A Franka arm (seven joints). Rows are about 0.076 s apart.
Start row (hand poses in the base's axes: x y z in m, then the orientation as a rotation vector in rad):
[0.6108 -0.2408 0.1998 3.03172 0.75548 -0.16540]
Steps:
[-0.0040 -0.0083 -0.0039 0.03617 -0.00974 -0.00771]
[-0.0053 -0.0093 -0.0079 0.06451 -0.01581 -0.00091]
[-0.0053 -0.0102 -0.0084 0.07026 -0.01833 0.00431]
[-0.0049 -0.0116 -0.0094 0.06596 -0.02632 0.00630]
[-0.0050 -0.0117 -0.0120 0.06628 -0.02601 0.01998]
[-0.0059 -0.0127 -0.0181 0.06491 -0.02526 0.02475]
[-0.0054 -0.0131 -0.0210 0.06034 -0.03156 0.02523]
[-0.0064 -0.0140 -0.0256 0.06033 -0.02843 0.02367]
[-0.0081 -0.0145 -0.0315 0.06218 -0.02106 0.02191]
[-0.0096 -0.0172 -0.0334 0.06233 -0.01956 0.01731]
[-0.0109 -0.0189 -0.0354 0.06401 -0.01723 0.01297]
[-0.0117 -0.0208 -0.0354 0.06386 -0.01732 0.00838]
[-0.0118 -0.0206 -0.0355 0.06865 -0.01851 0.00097]
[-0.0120 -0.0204 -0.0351 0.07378 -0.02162 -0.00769]
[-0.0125 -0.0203 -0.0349 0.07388 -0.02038 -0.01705]
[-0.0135 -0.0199 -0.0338 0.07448 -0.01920 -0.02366]
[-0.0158 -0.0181 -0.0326 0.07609 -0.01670 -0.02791]
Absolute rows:
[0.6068 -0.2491 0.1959 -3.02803 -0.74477 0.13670]
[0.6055 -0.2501 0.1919 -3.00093 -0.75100 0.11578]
[0.6055 -0.2510 0.1914 -2.99454 -0.75808 0.10962]
[0.6059 -0.2524 0.1904 -3.00027 -0.76212 0.09944]
[0.6058 -0.2525 0.1878 -2.99531 -0.78273 0.09965]
[0.6049 -0.2535 0.1817 -2.99476 -0.79013 0.10129]
[0.6054 -0.2539 0.1788 -3.00072 -0.79190 0.09371]
[0.6044 -0.2548 0.1742 -3.00037 -0.78941 0.09842]
[0.6027 -0.2553 0.1683 -2.99709 -0.78611 0.10871]
[0.6012 -0.2580 0.1664 -2.99807 -0.77906 0.11093]
[0.5999 -0.2597 0.1644 -2.99726 -0.77212 0.11375]
[0.5991 -0.2616 0.1644 -2.99895 -0.76522 0.11372]
[0.5990 -0.2614 0.1643 -2.99721 -0.75331 0.11004]
[0.5988 -0.2612 0.1647 -2.99604 -0.73956 0.10339]
[0.5983 -0.2611 0.1649 -2.99853 -0.72536 0.10526]
[0.5973 -0.2607 0.1660 -2.99966 -0.71523 0.10682]
[0.5950 -0.2589 0.1672 -2.99869 -0.70848 0.10992]

